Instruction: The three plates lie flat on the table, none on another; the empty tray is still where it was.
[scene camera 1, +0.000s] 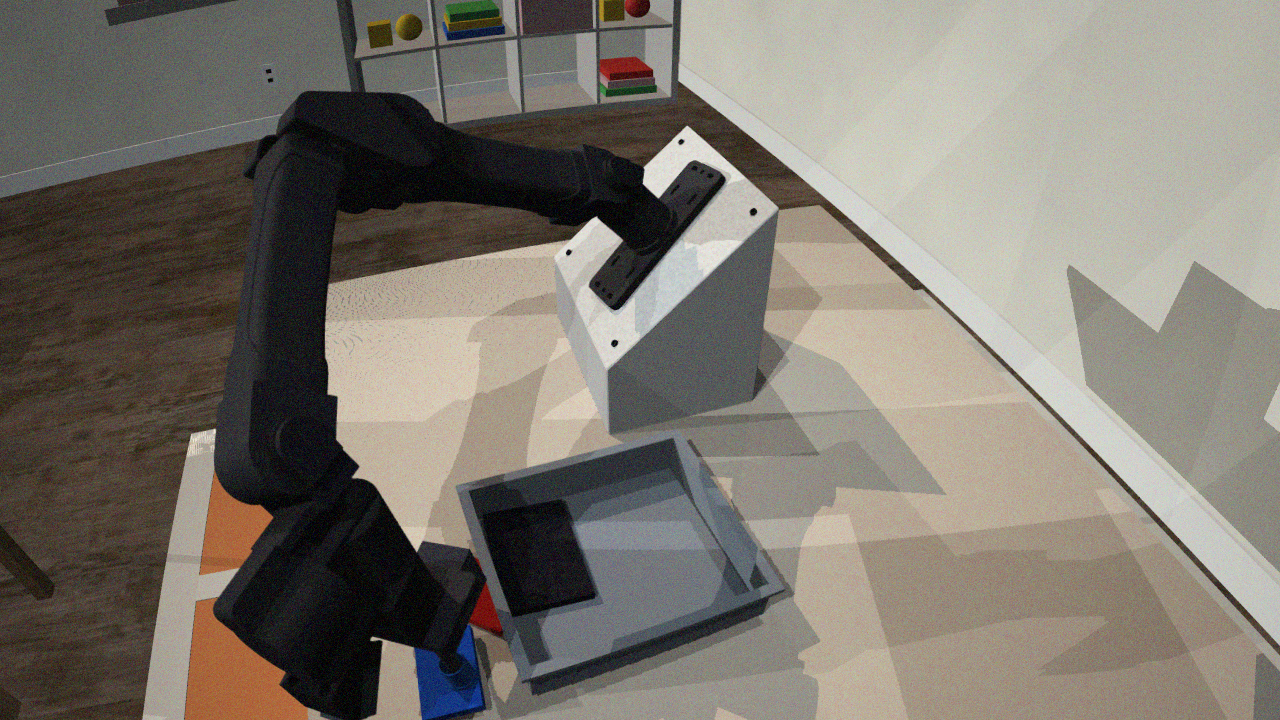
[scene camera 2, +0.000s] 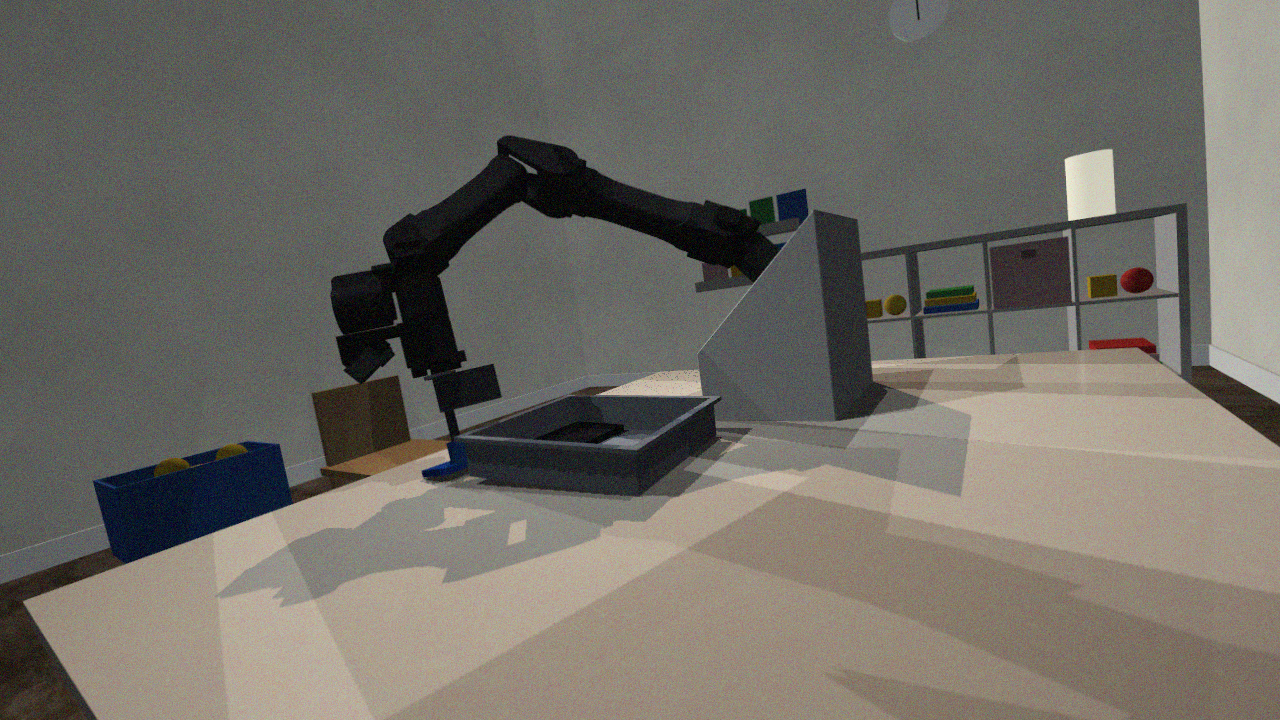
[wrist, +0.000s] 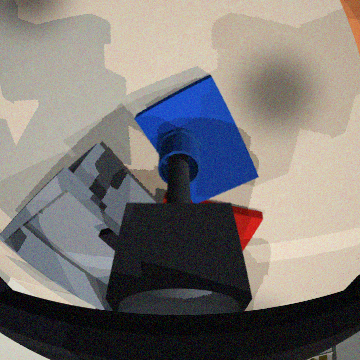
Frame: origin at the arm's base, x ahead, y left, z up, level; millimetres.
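Seen in the pictures: end effector, tool point: (scene camera 1: 466, 680) (scene camera 2: 463, 468) (wrist: 178, 140); arm's base, origin of the base link: (scene camera 1: 658, 235) (scene camera 2: 781, 279).
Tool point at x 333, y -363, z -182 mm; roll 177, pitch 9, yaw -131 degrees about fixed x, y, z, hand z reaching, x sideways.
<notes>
Offsets run from my tool point to a thing's top centre.
My suction cup (scene camera 1: 452, 665) (scene camera 2: 452, 440) (wrist: 177, 157) sits on a blue square plate @[11 mm back, 13 mm right, 13 mm up] (scene camera 1: 433, 690) (scene camera 2: 440, 469) (wrist: 214, 143) and holds it low at the table, just left of the tray. A red triangular plate @[89 mm back, 40 mm left, 3 mm up] (scene camera 1: 486, 615) (wrist: 251, 221) lies on the table between the blue plate and the tray. The blue plate's corner reaches the red one's edge; I cannot tell whether they overlap. A black rectangular plate @[98 mm back, 108 mm left, 17 mm up] (scene camera 1: 536, 555) (scene camera 2: 582, 432) lies flat inside the grey tray @[59 mm back, 171 mm left, 55 mm up] (scene camera 1: 626, 452) (scene camera 2: 582, 467) (wrist: 53, 214), at its left side.
A white wedge-shaped block (scene camera 1: 689, 340) (scene camera 2: 787, 340) carrying the arm's base stands behind the tray. Orange patches (scene camera 1: 227, 532) mark the table's left edge. A blue bin (scene camera 2: 192, 492) and a cardboard box (scene camera 2: 357, 416) stand on the floor beyond. A shelf unit (scene camera 2: 1182, 269) is at the back.
</notes>
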